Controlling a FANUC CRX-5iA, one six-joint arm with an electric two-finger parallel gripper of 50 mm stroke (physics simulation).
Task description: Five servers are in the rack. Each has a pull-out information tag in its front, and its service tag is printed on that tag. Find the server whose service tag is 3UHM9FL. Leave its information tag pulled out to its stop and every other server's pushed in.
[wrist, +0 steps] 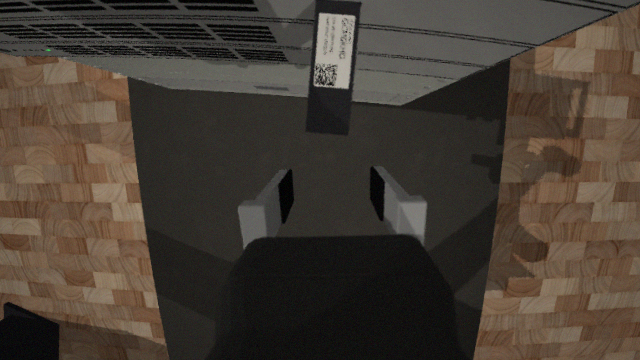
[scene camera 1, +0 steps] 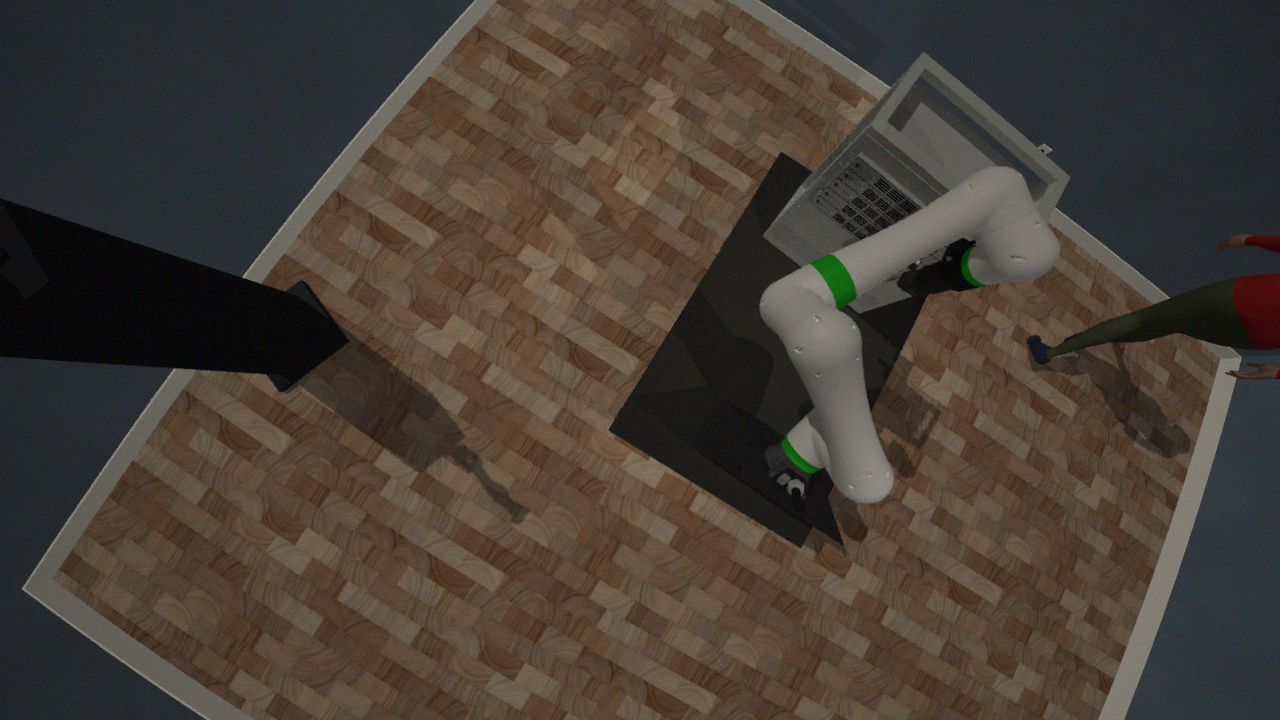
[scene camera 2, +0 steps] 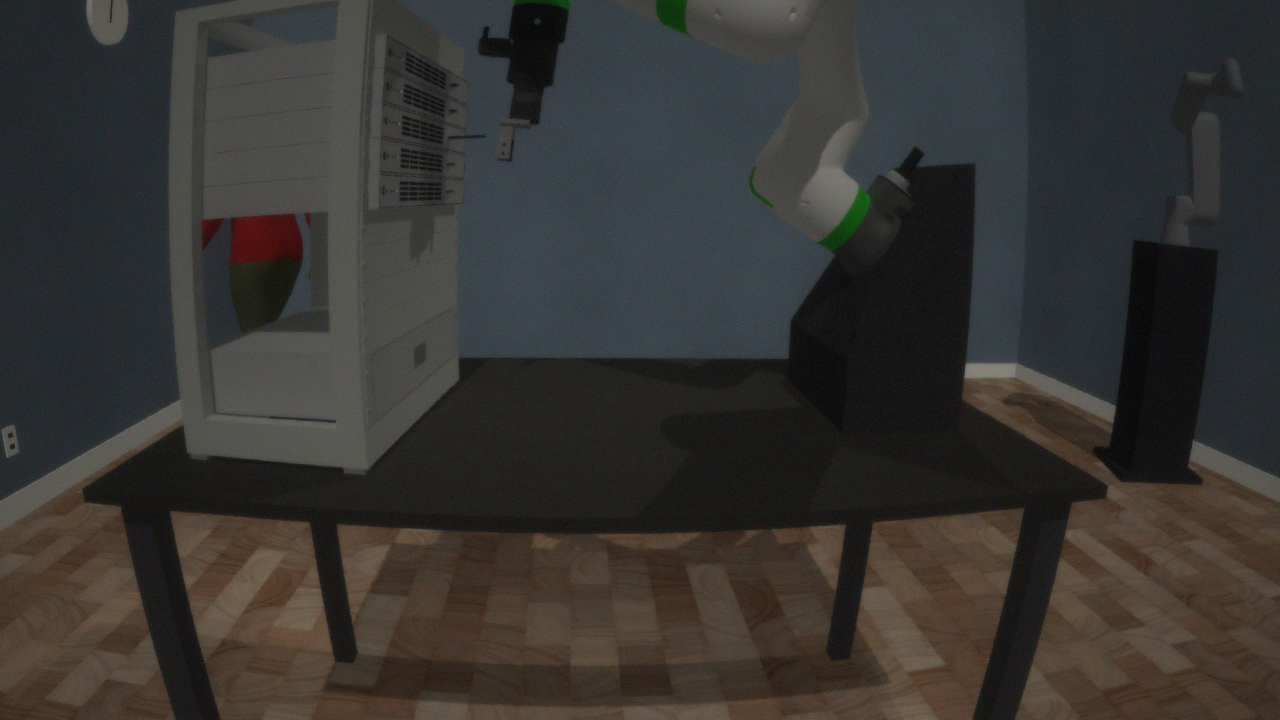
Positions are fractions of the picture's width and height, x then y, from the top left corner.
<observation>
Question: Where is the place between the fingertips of my gripper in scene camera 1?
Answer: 0.70,0.39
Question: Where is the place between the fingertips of my gripper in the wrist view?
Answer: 0.52,0.51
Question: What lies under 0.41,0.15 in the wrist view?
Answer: A grey rack.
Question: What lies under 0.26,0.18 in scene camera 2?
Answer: A grey rack.
</observation>
